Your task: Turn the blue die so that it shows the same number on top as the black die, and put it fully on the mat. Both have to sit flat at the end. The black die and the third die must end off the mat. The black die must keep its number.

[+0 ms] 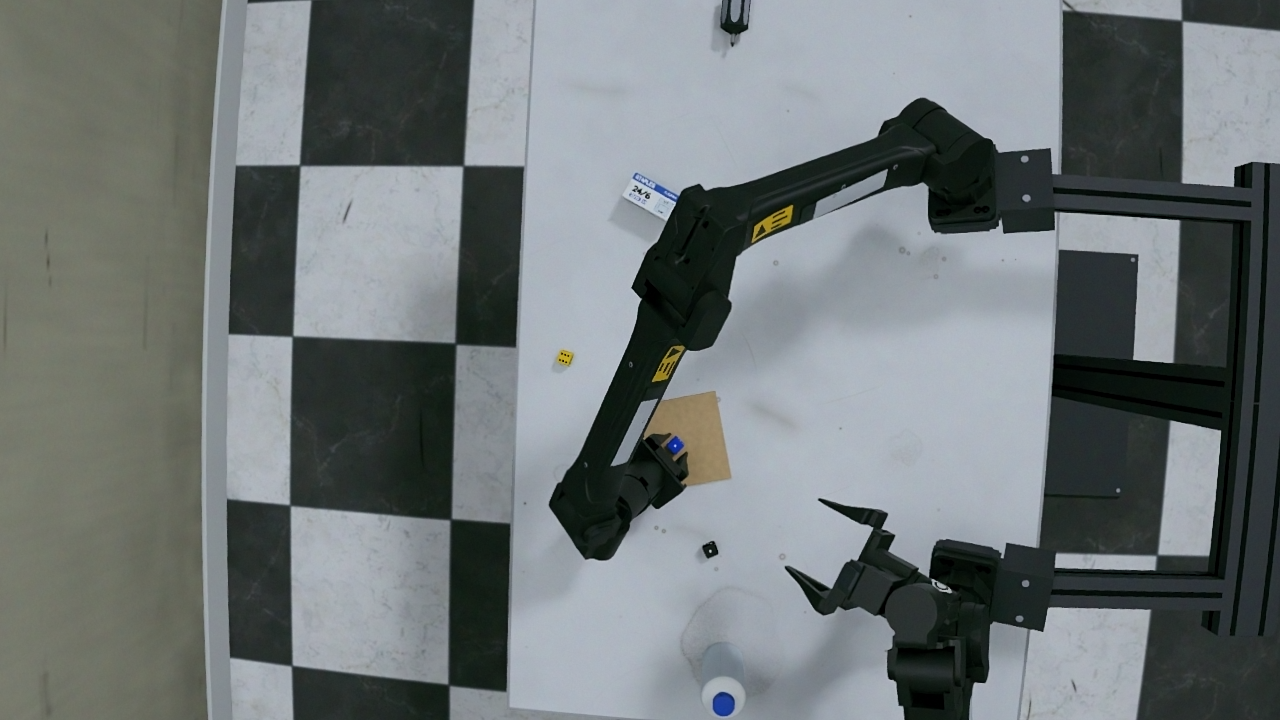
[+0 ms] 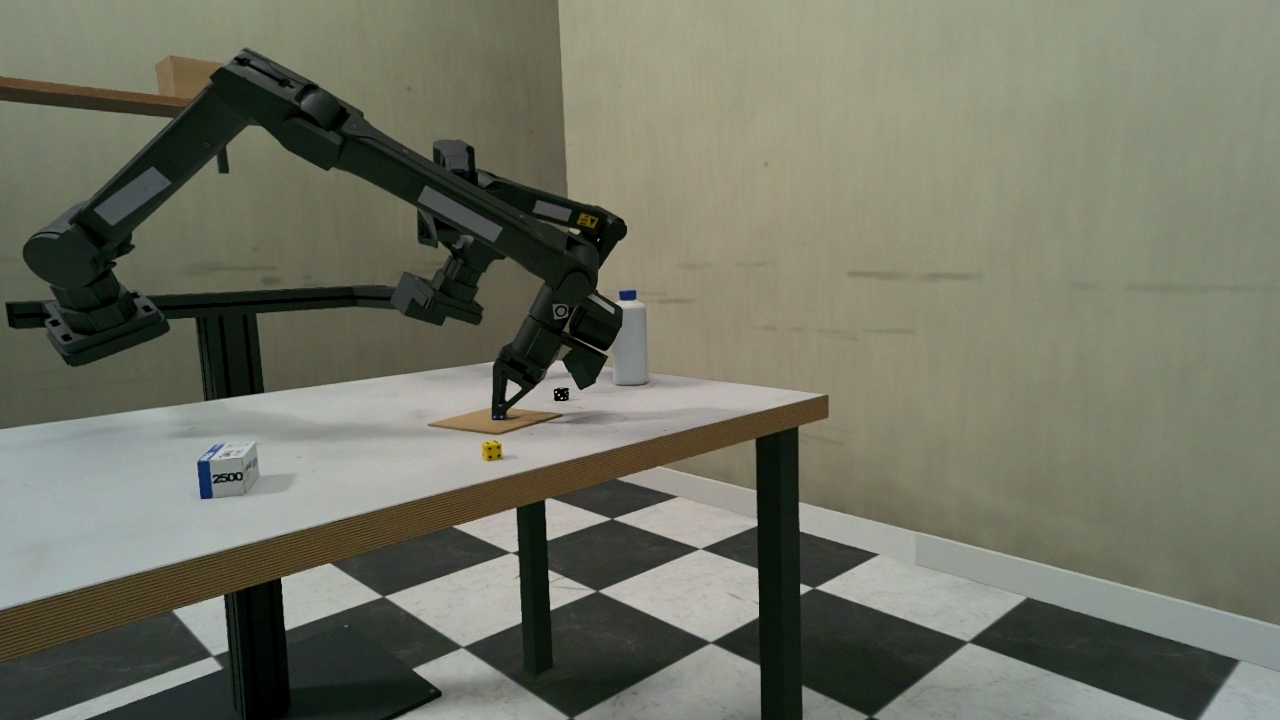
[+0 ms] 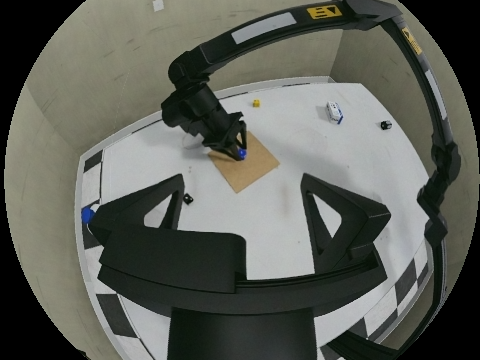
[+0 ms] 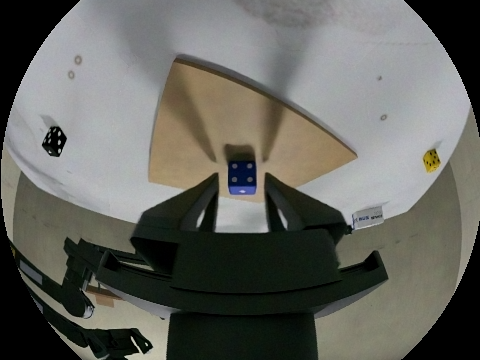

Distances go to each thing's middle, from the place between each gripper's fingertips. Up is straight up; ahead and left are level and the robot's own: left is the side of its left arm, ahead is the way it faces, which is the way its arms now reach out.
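Scene:
The blue die (image 4: pixel 242 180) has my right hand (image 2: pixel 498 412) 1 cm above it. The tan mat (image 1: pixel 695 419) is 1 cm behind my right hand and 2 cm below it. As for the white bottle (image 2: pixel 630 362), it sits 35 cm to the left of my right hand, 6 cm above it and 7 cm behind it, and going by their middles it is the farthest from my right hand of the things named here.
The blue die is 26 cm below my left hand (image 1: pixel 802 533), 18 cm ahead of it and 8 cm to the right of it. I find the tan mat 17 cm ahead of my left hand, 8 cm to the right of it and 27 cm below it, while the white bottle is 27 cm to the left of that same left hand, 19 cm below it and 11 cm ahead of it. By its middle, the tan mat is nearer to my right hand than to my left hand.

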